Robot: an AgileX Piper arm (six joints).
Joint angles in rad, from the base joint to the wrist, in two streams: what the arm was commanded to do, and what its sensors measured. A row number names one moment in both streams.
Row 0, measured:
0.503 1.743 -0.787 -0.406 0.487 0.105
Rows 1 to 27, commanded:
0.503 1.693 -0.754 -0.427 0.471 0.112
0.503 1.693 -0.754 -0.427 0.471 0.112
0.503 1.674 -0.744 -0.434 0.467 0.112
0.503 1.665 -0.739 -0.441 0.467 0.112
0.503 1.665 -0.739 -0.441 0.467 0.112
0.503 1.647 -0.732 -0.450 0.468 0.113
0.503 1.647 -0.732 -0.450 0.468 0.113
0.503 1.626 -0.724 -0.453 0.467 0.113
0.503 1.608 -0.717 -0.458 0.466 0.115
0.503 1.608 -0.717 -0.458 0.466 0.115
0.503 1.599 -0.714 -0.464 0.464 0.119
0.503 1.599 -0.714 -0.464 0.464 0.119
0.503 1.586 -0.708 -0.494 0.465 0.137
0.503 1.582 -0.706 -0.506 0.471 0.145
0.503 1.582 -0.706 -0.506 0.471 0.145
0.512 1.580 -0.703 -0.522 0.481 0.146
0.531 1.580 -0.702 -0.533 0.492 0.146
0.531 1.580 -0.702 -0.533 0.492 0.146
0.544 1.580 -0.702 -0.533 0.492 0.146
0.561 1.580 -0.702 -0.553 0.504 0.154
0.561 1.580 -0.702 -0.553 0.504 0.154
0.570 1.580 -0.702 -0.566 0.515 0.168
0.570 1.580 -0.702 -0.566 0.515 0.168
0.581 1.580 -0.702 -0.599 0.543 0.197
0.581 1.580 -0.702 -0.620 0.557 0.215
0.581 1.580 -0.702 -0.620 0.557 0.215
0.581 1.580 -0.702 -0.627 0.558 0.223
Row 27, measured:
0.578 1.594 -0.700 -0.550 0.530 0.188
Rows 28 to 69, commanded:
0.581 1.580 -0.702 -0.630 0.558 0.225
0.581 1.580 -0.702 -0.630 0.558 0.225
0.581 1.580 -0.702 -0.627 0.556 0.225
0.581 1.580 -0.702 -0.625 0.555 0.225
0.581 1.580 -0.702 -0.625 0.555 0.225
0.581 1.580 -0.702 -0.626 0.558 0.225
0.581 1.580 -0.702 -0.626 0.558 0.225
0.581 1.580 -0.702 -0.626 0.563 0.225
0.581 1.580 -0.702 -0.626 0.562 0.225
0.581 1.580 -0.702 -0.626 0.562 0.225
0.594 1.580 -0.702 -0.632 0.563 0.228
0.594 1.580 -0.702 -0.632 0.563 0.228
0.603 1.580 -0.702 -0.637 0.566 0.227
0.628 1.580 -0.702 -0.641 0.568 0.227
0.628 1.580 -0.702 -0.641 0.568 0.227
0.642 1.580 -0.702 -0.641 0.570 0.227
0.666 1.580 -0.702 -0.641 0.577 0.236
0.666 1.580 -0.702 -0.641 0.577 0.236
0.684 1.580 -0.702 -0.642 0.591 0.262
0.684 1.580 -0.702 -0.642 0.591 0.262
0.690 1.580 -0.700 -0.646 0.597 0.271
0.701 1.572 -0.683 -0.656 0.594 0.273
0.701 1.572 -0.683 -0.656 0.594 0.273
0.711 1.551 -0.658 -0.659 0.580 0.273
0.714 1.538 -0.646 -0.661 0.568 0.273
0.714 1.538 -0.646 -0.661 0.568 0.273
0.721 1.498 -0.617 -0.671 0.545 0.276
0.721 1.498 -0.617 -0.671 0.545 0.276
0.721 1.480 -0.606 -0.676 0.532 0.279
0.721 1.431 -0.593 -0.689 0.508 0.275
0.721 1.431 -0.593 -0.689 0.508 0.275
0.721 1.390 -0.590 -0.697 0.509 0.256
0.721 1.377 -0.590 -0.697 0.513 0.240
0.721 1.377 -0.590 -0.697 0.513 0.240
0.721 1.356 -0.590 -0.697 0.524 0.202
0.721 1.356 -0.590 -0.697 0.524 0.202
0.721 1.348 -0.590 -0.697 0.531 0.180
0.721 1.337 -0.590 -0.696 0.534 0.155
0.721 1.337 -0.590 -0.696 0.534 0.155
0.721 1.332 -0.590 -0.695 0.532 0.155
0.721 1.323 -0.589 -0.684 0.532 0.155
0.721 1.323 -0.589 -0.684 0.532 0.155
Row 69, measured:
0.715 1.347 -0.587 -0.652 0.527 0.177
